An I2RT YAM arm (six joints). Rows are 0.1 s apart.
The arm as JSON. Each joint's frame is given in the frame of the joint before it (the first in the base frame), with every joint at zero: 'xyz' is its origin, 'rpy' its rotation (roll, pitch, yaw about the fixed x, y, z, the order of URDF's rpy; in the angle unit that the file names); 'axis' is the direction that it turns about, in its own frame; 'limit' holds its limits. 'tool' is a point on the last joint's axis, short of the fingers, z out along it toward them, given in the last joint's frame.
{
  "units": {
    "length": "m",
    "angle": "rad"
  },
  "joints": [
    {
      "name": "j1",
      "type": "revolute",
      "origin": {
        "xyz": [
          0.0,
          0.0,
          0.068
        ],
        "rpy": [
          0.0,
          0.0,
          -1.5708
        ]
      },
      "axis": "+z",
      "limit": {
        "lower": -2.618,
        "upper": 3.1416
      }
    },
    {
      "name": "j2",
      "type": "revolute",
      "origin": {
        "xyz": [
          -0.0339,
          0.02,
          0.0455
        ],
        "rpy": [
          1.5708,
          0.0,
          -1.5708
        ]
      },
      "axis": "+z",
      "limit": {
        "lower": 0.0,
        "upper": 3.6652
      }
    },
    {
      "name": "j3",
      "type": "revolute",
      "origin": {
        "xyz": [
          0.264,
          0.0,
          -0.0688
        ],
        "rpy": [
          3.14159,
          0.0,
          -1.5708
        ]
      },
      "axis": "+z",
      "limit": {
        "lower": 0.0,
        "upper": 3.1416
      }
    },
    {
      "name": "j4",
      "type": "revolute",
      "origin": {
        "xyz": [
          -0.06,
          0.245,
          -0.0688
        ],
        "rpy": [
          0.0,
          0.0,
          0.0
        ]
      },
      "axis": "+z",
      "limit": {
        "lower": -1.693,
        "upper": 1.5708
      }
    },
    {
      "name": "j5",
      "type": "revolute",
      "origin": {
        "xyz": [
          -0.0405,
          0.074,
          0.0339
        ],
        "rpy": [
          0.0,
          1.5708,
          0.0
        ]
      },
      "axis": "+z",
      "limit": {
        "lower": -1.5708,
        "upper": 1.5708
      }
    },
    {
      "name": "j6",
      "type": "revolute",
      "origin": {
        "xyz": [
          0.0,
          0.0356,
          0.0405
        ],
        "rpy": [
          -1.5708,
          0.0,
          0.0
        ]
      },
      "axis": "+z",
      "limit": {
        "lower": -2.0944,
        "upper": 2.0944
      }
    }
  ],
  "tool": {
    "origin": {
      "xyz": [
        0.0,
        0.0,
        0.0
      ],
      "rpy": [
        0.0,
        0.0,
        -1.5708
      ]
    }
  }
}
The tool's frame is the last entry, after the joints.
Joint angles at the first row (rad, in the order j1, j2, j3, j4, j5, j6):
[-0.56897, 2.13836, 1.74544, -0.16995, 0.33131, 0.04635]
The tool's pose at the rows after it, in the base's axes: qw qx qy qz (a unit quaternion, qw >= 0); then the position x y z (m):
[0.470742 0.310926 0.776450 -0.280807 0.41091 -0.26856 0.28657]
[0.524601 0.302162 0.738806 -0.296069 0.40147 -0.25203 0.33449]
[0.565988 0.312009 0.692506 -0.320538 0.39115 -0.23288 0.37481]
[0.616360 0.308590 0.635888 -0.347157 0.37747 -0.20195 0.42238]
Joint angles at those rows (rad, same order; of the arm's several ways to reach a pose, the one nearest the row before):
[-0.55523, 2.04871, 1.74546, -0.13258, 0.33208, -0.00629]
[-0.53464, 1.95528, 1.74545, -0.08678, 0.35267, -0.02041]
[-0.50450, 1.87630, 1.74547, -0.03912, 0.42859, -0.02079]
[-0.45033, 1.78321, 1.74547, 0.03870, 0.51442, -0.06161]

